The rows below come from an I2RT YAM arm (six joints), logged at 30 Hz.
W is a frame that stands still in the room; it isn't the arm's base.
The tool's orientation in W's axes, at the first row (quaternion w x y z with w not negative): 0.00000 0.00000 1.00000 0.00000
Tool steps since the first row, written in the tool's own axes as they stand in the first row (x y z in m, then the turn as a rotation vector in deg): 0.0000 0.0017 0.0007 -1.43 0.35 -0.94; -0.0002 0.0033 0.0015 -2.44 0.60 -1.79; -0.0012 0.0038 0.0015 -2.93 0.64 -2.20; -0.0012 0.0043 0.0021 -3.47 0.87 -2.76; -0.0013 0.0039 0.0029 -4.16 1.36 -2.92; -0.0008 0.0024 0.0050 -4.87 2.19 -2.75; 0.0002 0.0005 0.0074 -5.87 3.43 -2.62; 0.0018 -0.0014 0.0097 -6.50 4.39 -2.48; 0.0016 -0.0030 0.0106 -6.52 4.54 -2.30; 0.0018 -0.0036 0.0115 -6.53 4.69 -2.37; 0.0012 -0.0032 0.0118 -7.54 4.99 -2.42
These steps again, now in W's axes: 0.0000 0.0017 -0.0007 1.43 0.35 0.94; 0.0002 0.0033 -0.0015 2.44 0.60 1.79; 0.0012 0.0038 -0.0015 2.93 0.64 2.20; 0.0012 0.0043 -0.0021 3.47 0.87 2.76; 0.0013 0.0039 -0.0029 4.16 1.36 2.92; 0.0008 0.0024 -0.0050 4.87 2.19 2.75; -0.0002 0.0005 -0.0074 5.87 3.43 2.62; -0.0018 -0.0014 -0.0097 6.50 4.39 2.48; -0.0016 -0.0030 -0.0106 6.52 4.54 2.30; -0.0018 -0.0036 -0.0115 6.53 4.69 2.37; -0.0012 -0.0032 -0.0118 7.54 4.99 2.42
